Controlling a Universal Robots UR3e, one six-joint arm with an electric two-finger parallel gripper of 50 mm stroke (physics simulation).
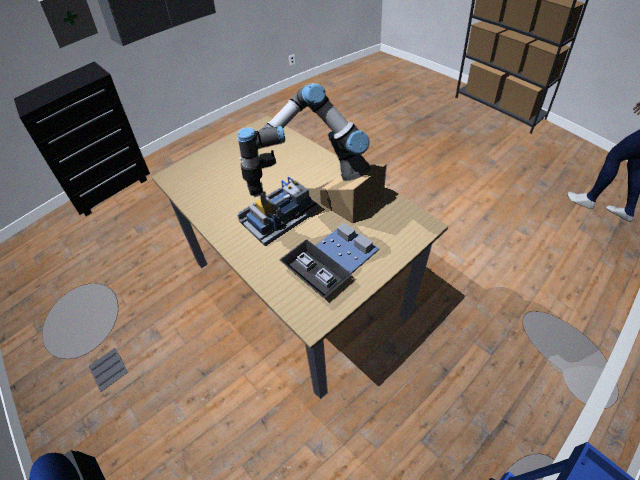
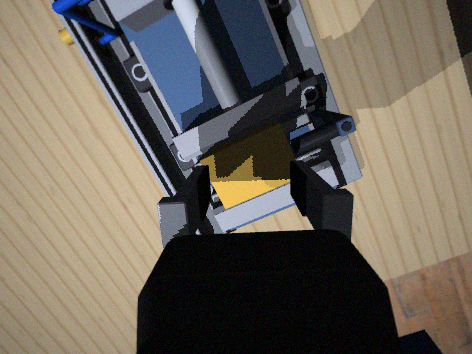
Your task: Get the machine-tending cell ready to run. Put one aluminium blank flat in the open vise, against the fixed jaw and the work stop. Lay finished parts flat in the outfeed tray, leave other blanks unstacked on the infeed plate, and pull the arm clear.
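Frame: origin at the arm's base, x ahead, y left, z up, level; millimetres.
Where they show: gripper, fingertip midpoint: (image 1: 262,199) (image 2: 249,179); arm's base, link origin: (image 1: 356,173).
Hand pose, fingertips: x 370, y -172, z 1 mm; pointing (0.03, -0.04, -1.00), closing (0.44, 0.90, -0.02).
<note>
Things, the pixels of their top centre, and the offset from my fingertips. "*": a spot on its surface instead.
- vise, top centre: (image 2: 210,80) (image 1: 276,198) dx -66, dy +5, dz -35 mm
- yellow block, top centre: (image 2: 251,168) (image 1: 263,203) dx -1, dy +2, dz -19 mm
- dark rod with a blue end, top centre: (image 2: 315,139) dx +8, dy +52, dz -38 mm
- blue infeed plate, top centre: (image 1: 346,247) dx -118, dy +339, dz -126 mm
- dark outfeed tray, surface spot: (image 1: 305,281) * dx +117, dy +354, dz -93 mm
The vise (image 1: 258,223) (image 2: 240,117) stands on the table. A yellow block (image 1: 264,206) (image 2: 250,190) lies between its jaws, turned slightly relative to the fingers. A dark rod with a blue end (image 2: 325,135) sits beside the block. My gripper (image 1: 257,195) (image 2: 249,179) is open and empty, with its fingers on either side over the yellow block; their exact height is unclear. Two grey blanks (image 1: 345,232) (image 1: 363,243) sit apart on the blue infeed plate (image 1: 354,262). Two pocketed finished parts (image 1: 305,260) (image 1: 325,277) lie in the dark outfeed tray (image 1: 305,281).
A tan box (image 1: 341,201) stands by the arm's base, right of the vise. Blue bent tubes (image 2: 82,19) rise at the vise's far end. The table edge (image 1: 232,271) runs in front. A person (image 1: 615,165) stands on the floor at the right.
</note>
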